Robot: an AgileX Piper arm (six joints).
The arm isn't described. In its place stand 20 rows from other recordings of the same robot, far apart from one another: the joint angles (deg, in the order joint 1, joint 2, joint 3, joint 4, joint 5, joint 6), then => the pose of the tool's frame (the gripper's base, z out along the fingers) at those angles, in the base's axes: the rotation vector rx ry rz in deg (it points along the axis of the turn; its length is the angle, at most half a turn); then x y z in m.
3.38 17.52 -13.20 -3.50 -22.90 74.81 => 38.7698 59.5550 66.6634 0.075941 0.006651 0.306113
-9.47 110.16 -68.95 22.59 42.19 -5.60 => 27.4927 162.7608 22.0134 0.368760 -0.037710 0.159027
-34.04 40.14 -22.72 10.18 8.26 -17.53 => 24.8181 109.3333 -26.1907 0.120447 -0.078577 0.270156
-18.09 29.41 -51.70 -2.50 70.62 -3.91 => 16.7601 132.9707 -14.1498 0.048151 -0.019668 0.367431
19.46 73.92 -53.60 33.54 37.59 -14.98 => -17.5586 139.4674 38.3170 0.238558 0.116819 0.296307
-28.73 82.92 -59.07 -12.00 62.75 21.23 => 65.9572 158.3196 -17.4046 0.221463 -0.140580 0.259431
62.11 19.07 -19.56 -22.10 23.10 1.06 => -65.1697 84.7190 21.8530 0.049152 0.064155 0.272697
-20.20 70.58 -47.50 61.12 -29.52 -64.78 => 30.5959 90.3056 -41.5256 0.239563 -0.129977 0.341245
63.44 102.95 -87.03 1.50 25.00 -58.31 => -109.4853 62.3050 4.3353 0.189126 0.380587 0.310257
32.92 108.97 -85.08 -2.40 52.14 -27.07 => -81.8632 138.5705 -1.6314 0.339317 0.216098 0.231115
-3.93 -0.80 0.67 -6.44 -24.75 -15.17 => -11.4381 59.5978 -21.1794 0.043987 0.001261 0.247062
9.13 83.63 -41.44 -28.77 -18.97 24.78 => -17.3404 109.1720 13.0006 0.298196 0.062344 0.242507
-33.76 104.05 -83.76 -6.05 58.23 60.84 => 117.1772 112.8461 -2.2279 0.311067 -0.217735 0.255798
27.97 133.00 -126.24 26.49 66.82 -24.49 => -61.4572 142.9176 37.2141 0.429083 0.270107 0.241518
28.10 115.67 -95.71 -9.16 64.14 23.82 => -10.8766 166.0513 -4.3344 0.378868 0.187519 0.228945
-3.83 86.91 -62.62 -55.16 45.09 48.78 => 24.3271 132.3534 -43.0214 0.311503 -0.073868 0.288995
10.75 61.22 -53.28 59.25 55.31 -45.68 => -37.5072 119.5466 55.1946 0.183701 0.100330 0.357322
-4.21 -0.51 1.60 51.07 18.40 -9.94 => 27.1993 96.5400 38.2729 0.054809 0.018371 0.185992
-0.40 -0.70 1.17 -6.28 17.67 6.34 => 2.0379 103.0225 -1.7438 0.053961 -0.003398 0.179340
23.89 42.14 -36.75 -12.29 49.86 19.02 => -11.3869 138.3269 4.4742 0.120833 0.037325 0.292997
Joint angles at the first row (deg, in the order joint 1, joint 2, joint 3, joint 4, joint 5, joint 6):
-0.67 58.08 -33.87 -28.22 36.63 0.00
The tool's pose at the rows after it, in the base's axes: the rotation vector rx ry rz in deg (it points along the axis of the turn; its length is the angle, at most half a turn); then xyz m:
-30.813 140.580 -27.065 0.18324 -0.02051 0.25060
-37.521 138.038 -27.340 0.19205 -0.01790 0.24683
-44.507 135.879 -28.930 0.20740 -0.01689 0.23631
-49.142 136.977 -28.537 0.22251 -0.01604 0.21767
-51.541 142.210 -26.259 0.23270 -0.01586 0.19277
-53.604 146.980 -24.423 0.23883 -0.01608 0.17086
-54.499 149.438 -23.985 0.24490 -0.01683 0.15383
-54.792 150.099 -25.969 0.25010 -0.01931 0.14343
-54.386 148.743 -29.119 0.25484 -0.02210 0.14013
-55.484 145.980 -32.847 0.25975 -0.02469 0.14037
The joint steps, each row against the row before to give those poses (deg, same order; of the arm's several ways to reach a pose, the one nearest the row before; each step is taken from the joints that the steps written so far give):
0.00 0.29 0.00 7.17 -2.41 -11.78
0.00 2.01 0.00 1.28 -3.63 -5.66
0.01 4.41 0.00 -1.81 -4.96 -3.21
-0.01 5.86 0.00 -1.54 -3.52 -0.82
0.00 6.44 -0.04 -0.12 -0.63 0.36
0.00 5.44 -0.09 -0.39 -0.10 0.53
0.00 4.46 -0.13 -3.11 -1.42 3.28
0.00 2.96 -0.14 -7.62 -1.33 7.27
0.00 1.35 -0.03 -10.57 -1.30 10.03
0.00 0.65 -0.10 -12.15 -0.85 10.19

